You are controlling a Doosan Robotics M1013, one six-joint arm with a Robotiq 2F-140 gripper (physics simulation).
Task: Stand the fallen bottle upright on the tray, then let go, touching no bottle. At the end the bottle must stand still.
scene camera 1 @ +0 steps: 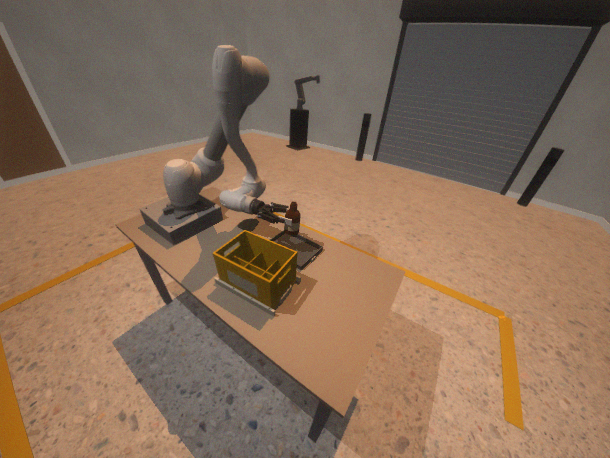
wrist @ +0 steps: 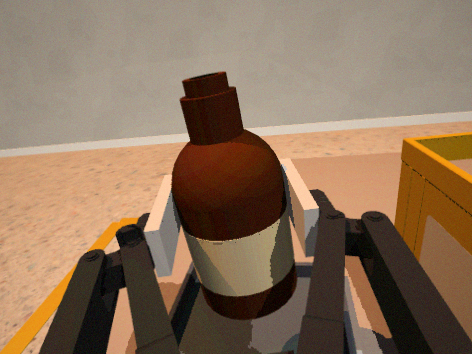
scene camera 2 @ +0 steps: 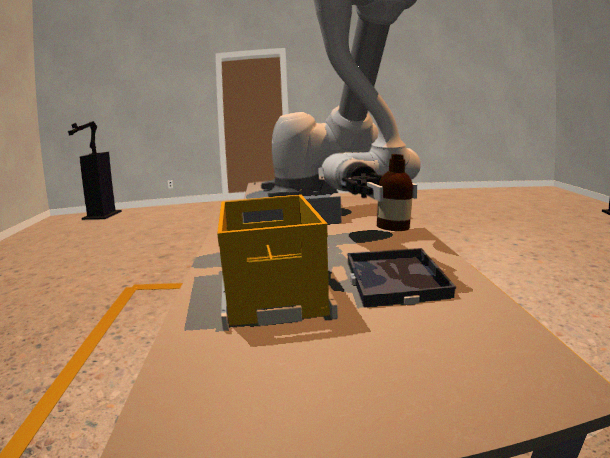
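Seen in the pictures: gripper, fingertip midpoint: (scene camera 1: 295,218) (wrist: 230,185) (scene camera 2: 399,193); arm's base at its link origin: (scene camera 1: 187,207) (scene camera 2: 297,189).
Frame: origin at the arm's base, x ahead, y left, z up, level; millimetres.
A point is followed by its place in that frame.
Note:
The brown bottle with a cream label (scene camera 1: 293,212) {x 601, y 293, z 139 mm} (scene camera 2: 395,210) {x 622, y 301, z 66 mm} (wrist: 230,185) {x 554, y 289, z 122 mm} is held in the air, close to upright with its neck up. My gripper (scene camera 1: 290,215) {x 600, y 310, z 97 mm} (scene camera 2: 396,191) {x 600, y 310, z 97 mm} (wrist: 230,185) {x 600, y 310, z 97 mm} lies nearly level and is shut on the bottle, one pale finger pad on each side of its body, around and above the label. The black tray (scene camera 1: 312,258) {x 719, y 323, z -82 mm} (scene camera 2: 380,299) {x 724, y 268, z -84 mm} (wrist: 184,295) {x 644, y 409, z -78 mm} lies flat on the table. In scene camera 2 the bottle's base shows above the tray's rear edge with a gap. How far above the tray it hangs is hard to tell.
A yellow crate with dividers (scene camera 1: 250,280) {x 735, y -30, z 32 mm} (scene camera 2: 275,285) {x 793, y 82, z -26 mm} (wrist: 412,200) {x 734, y 163, z 19 mm} stands beside the tray, its walls taller than the tray's rim. The robot's base block (scene camera 1: 175,225) {x 132, y -112, z -11 mm} (scene camera 2: 322,209) {x 116, y 97, z -47 mm} is at the back of the table (scene camera 1: 340,310) {x 995, y 206, z -97 mm} (scene camera 2: 375,390) {x 997, y 257, z -97 mm}.

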